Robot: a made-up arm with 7 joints.
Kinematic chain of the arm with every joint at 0, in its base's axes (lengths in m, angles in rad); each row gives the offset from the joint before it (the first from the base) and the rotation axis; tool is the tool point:
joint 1: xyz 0 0 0.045 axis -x
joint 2: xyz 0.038 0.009 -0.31 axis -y
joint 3: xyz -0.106 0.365 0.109 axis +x
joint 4: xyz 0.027 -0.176 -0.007 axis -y
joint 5: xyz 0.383 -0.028 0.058 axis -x
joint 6: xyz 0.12 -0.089 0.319 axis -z
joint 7: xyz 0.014 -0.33 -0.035 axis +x
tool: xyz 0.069 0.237 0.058
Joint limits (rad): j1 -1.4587..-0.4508 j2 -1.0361..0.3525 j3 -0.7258..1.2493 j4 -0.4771..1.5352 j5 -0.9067..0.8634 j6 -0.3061..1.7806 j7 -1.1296..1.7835
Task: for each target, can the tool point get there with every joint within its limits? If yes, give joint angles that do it. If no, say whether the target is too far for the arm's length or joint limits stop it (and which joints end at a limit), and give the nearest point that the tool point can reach.
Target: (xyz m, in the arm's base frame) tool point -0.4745 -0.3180 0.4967
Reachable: yes | joints -1.2326 0.2391 -0.3350 1.2690 0.2218 -0.1081 0.0251
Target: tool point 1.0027 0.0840 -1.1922
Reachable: no: joint limits stop it (at a limit: joint 1, joint 2, joint 4, joint 6, joint 7) | nearest point 0.7458 0.1259 -0.8368 | short by 0.441 m
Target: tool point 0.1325 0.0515 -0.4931
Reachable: yes | joints -0.5604 -0.5256 1.0637 0.7597 -0.4141 0.8234 -0.6017
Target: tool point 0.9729 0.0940 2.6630
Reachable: no: too far | nearest point 0.5339 0.0392 1.1378 | short by 1.588 m
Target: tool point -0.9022 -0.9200 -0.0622
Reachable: no: joint limits stop it (at a limit: joint 1, joint 4, joint 6, joint 7) | nearest point -0.6909 -0.6334 0.0483 | short by 0.373 m
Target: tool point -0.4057 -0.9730 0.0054
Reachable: no: joint limits stop it (at a limit: joint 1, joint 4, joint 6, joint 7) | nearest point -0.3520 -0.8123 0.0569 | short by 0.177 m
